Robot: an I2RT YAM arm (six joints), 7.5 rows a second.
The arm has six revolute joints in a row. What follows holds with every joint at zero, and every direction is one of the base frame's. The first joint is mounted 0.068 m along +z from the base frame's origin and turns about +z. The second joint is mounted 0.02 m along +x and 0.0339 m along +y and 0.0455 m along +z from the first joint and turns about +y. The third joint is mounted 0.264 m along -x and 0.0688 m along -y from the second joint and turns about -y. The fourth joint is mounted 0.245 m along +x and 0.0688 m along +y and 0.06 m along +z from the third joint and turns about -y. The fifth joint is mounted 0.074 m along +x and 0.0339 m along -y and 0.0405 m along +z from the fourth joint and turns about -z. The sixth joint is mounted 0.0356 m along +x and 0.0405 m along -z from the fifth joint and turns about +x. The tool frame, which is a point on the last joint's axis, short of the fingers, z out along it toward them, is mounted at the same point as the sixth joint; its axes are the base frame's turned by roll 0, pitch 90 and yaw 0 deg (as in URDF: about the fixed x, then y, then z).
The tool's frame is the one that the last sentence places.
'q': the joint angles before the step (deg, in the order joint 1, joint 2, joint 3, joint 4, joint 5, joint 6). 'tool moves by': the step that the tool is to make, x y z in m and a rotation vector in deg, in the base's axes. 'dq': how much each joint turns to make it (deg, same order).
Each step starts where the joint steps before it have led.
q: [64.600, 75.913, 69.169, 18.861, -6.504, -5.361]
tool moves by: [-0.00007, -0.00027, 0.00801, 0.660, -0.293, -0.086]
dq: [0.000, 0.200, 1.677, -0.755, 0.088, -0.001]
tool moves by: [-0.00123, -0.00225, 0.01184, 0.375, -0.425, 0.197]
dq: [-0.001, -0.096, 2.444, -2.039, -0.243, -0.174]
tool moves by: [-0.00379, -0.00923, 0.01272, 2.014, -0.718, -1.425]
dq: [0.075, -1.516, 0.942, -0.347, 1.506, -0.167]
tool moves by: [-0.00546, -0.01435, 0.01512, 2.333, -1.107, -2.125]
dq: [0.013, -2.344, 0.843, -0.649, 2.047, -0.619]
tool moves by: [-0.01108, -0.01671, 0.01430, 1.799, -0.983, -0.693]
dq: [0.805, -3.091, 0.590, -1.661, 1.372, -0.615]
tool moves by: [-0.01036, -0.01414, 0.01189, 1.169, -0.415, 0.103]
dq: [0.940, -2.489, 0.945, -2.203, 0.818, -0.204]
